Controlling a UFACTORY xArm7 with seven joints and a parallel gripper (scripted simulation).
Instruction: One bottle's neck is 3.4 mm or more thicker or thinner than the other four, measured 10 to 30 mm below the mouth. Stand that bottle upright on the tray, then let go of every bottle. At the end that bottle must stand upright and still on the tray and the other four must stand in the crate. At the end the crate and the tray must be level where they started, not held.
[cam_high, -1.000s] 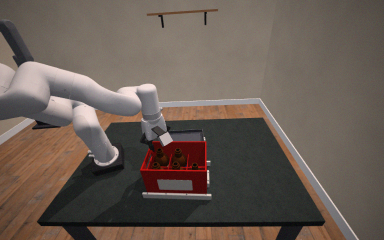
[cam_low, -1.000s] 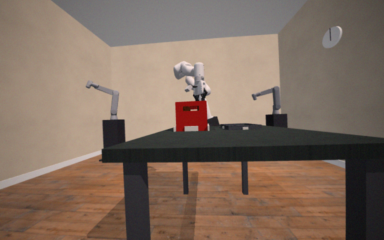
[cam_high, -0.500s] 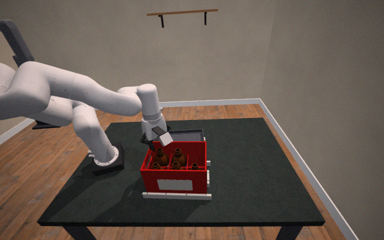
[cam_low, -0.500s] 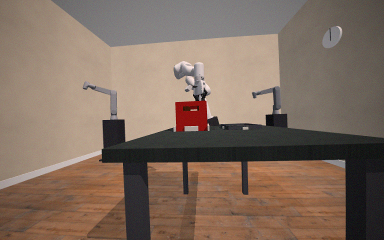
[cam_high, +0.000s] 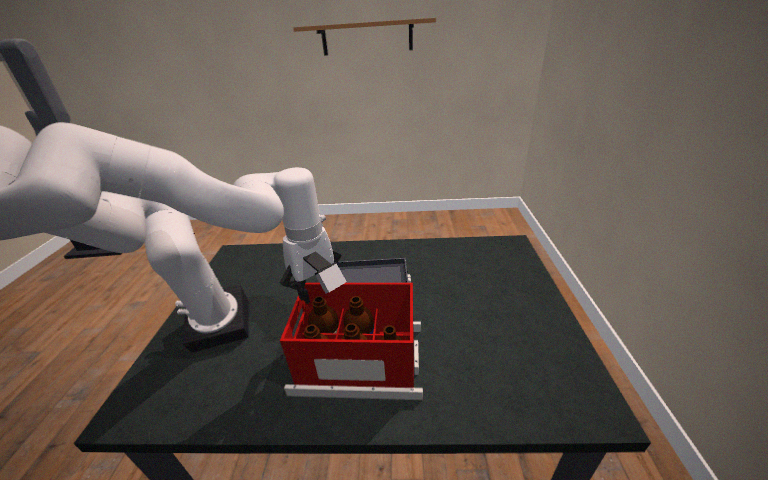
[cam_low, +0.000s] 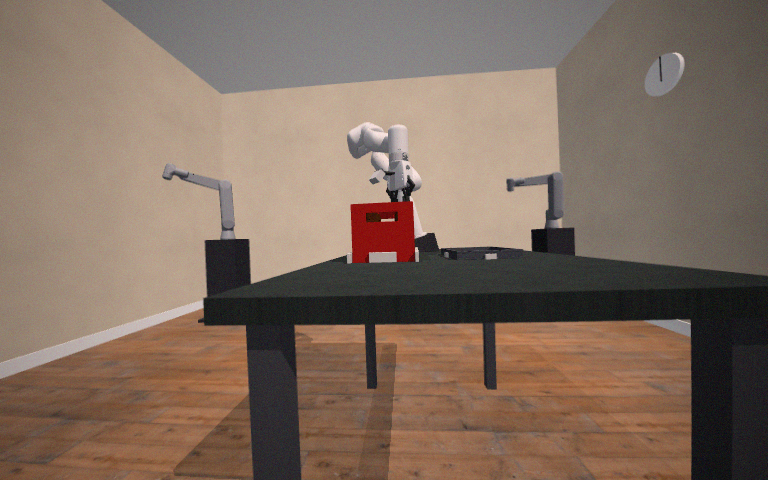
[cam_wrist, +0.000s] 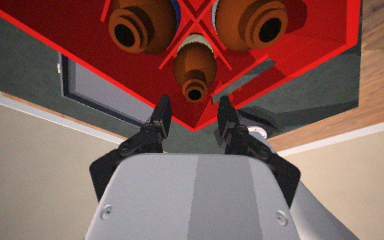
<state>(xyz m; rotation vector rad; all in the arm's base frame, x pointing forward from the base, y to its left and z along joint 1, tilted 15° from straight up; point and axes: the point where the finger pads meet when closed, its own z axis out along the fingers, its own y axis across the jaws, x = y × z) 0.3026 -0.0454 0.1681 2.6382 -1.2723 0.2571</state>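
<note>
Now: hand 80 mm short of the crate, 60 mm to the left of it and 110 mm above it. Also, from my hand: tray (110 mm ahead, 240 mm to the left, 190 mm below).
</note>
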